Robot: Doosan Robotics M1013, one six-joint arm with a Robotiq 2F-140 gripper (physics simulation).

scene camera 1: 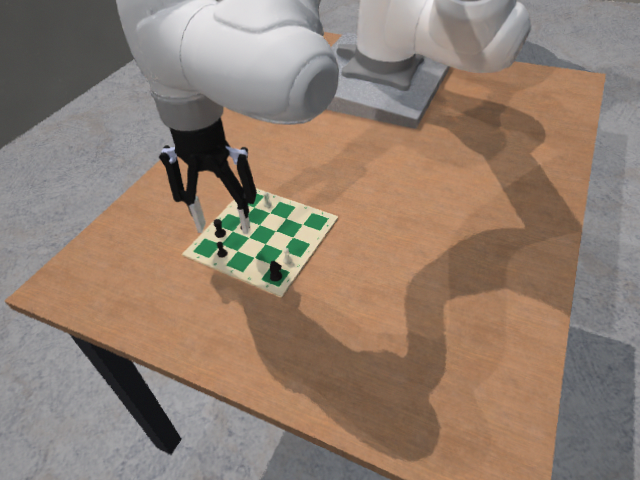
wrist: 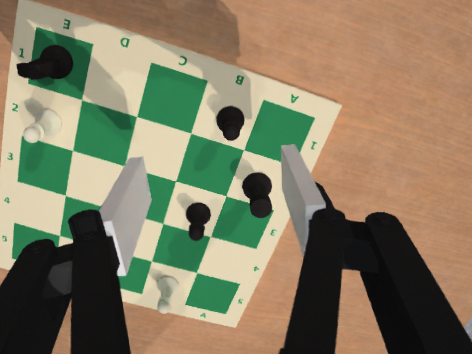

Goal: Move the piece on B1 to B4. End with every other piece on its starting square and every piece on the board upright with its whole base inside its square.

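Places are measured from the arm's base along level axes (x ahead, y left, z up), in metres.
Where they show: gripper, between the fingertips: [scene camera 1: 224, 228] [wrist: 214, 173]; arm's base, origin of its link: [scene camera 1: 383, 66].
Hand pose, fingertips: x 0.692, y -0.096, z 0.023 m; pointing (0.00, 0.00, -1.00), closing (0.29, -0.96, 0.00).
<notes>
Each offset is from my fingertips to the top centre of the thing. "spot": to the spot under its first point.
The black pawn on B1 {dz -0.024, dx +0.016, dy -0.007 m} [scene camera 1: 221, 250] [wrist: 230, 121] stands upright on the green-and-cream board {dz -0.055, dx -0.054, dy +0.043 m} [scene camera 1: 233, 272] [wrist: 285, 86]. My gripper [scene camera 1: 222, 230] [wrist: 214, 173] is open, part-way, with nothing between its fingers. It hangs above the board's A–B side, turned at an angle to the squares. In the wrist view the B1 pawn appears past the fingertips, toward the row 1 edge. The square B4 {spot: dz -0.055, dx -0.099, dy +0.011 m} [scene camera 1: 258, 215] [wrist: 181, 249] holds no piece. A black piece on A2 {dz -0.022, dx -0.029, dy -0.036 m} [scene camera 1: 219, 227] [wrist: 257, 189] appears close to the right finger. A black pawn on B3 {dz -0.024, dx -0.060, dy +0.001 m} [wrist: 198, 216] is mostly hidden by a finger in the scene view.
A white pawn {dz -0.024, dx -0.134, dy +0.015 m} [scene camera 1: 267, 199] [wrist: 166, 290] stands on B5. Another white pawn {dz -0.024, dx -0.010, dy +0.115 m} [scene camera 1: 288, 256] [wrist: 47, 124] stands on E2, beside a taller black piece {dz -0.016, dx +0.032, dy +0.112 m} [scene camera 1: 275, 271] [wrist: 54, 62] on E1. The robot's grey base plate [scene camera 1: 382, 105] is at the table's back.
</notes>
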